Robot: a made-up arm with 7 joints. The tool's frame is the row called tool. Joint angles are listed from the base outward.
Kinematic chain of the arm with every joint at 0, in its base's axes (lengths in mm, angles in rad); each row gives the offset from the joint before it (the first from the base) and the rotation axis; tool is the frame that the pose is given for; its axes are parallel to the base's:
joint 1: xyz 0 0 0 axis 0 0.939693 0.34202
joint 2: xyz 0 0 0 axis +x
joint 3: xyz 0 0 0 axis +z
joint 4: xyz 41.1 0 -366.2 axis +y
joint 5: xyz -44.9 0 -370.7 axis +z
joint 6: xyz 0 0 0 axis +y
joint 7: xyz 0 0 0 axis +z
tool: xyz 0 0 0
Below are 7 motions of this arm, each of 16 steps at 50 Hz.
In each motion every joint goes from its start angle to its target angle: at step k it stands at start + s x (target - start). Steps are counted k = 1, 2, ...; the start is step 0. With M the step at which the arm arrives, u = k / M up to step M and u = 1 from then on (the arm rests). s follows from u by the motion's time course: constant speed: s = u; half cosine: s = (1 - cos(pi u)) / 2; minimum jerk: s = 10 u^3 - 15 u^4 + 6 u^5.
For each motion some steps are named. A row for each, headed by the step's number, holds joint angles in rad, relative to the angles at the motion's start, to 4 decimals.
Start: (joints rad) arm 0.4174 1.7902 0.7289 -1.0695 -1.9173 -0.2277 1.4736
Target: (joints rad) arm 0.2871 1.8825 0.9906 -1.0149 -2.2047 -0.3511 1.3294
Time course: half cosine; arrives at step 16
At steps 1, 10, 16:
1: -0.0013 0.0009 0.0025 0.0005 -0.0028 -0.0012 -0.0014
10: -0.0901 0.0638 0.1809 0.0377 -0.1987 -0.0853 -0.0997
16: -0.1303 0.0923 0.2617 0.0546 -0.2874 -0.1234 -0.1442

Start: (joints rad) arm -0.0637 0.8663 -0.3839 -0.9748 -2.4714 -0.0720 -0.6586
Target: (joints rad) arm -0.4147 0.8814 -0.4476 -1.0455 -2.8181 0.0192 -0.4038
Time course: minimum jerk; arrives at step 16
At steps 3, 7, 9, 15, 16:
3: -0.0171 0.0007 -0.0031 -0.0034 -0.0169 0.0044 0.0124
7: -0.1348 0.0058 -0.0245 -0.0272 -0.1331 0.0350 0.0979
9: -0.2162 0.0093 -0.0392 -0.0435 -0.2136 0.0562 0.1569
15: -0.3502 0.0151 -0.0636 -0.0705 -0.3459 0.0910 0.2542
16: -0.3510 0.0151 -0.0637 -0.0707 -0.3467 0.0912 0.2548

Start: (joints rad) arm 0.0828 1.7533 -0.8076 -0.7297 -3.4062 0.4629 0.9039
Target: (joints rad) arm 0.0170 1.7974 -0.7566 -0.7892 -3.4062 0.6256 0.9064
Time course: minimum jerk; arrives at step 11
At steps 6, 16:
6: -0.0385 0.0258 0.0298 -0.0348 0.0000 0.0951 0.0015
16: -0.0658 0.0441 0.0510 -0.0595 0.0000 0.1627 0.0025

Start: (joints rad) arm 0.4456 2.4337 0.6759 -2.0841 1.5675 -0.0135 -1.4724
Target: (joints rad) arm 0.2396 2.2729 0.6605 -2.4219 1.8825 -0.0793 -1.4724
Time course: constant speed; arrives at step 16
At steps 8, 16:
8: -0.1030 -0.0804 -0.0077 -0.1689 0.1575 -0.0329 0.0000
16: -0.2060 -0.1608 -0.0154 -0.3378 0.3150 -0.0658 0.0000

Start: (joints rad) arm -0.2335 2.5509 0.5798 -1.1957 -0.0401 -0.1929 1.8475
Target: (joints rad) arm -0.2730 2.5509 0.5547 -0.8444 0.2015 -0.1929 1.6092
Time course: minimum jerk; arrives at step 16
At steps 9, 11, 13, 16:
9: -0.0243 0.0000 -0.0155 0.2164 0.1488 0.0000 -0.1468
11: -0.0324 0.0000 -0.0206 0.2881 0.1981 0.0000 -0.1954
13: -0.0376 0.0000 -0.0239 0.3342 0.2298 0.0000 -0.2267
16: -0.0395 0.0000 -0.0251 0.3513 0.2416 0.0000 -0.2383

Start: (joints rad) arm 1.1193 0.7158 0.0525 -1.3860 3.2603 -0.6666 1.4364
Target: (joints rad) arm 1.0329 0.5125 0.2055 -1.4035 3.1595 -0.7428 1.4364
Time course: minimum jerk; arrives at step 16
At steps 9, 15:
9: -0.0532 -0.1252 0.0942 -0.0108 -0.0621 -0.0469 0.0000
15: -0.0862 -0.2028 0.1527 -0.0175 -0.1006 -0.0760 0.0000

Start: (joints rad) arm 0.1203 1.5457 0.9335 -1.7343 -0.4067 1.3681 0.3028
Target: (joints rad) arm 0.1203 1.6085 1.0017 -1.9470 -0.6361 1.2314 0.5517
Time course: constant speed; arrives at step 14
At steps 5, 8, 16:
5: 0.0000 0.0224 0.0244 -0.0760 -0.0819 -0.0488 0.0889
8: 0.0000 0.0359 0.0390 -0.1215 -0.1311 -0.0781 0.1422
16: 0.0000 0.0628 0.0682 -0.2127 -0.2294 -0.1367 0.2489

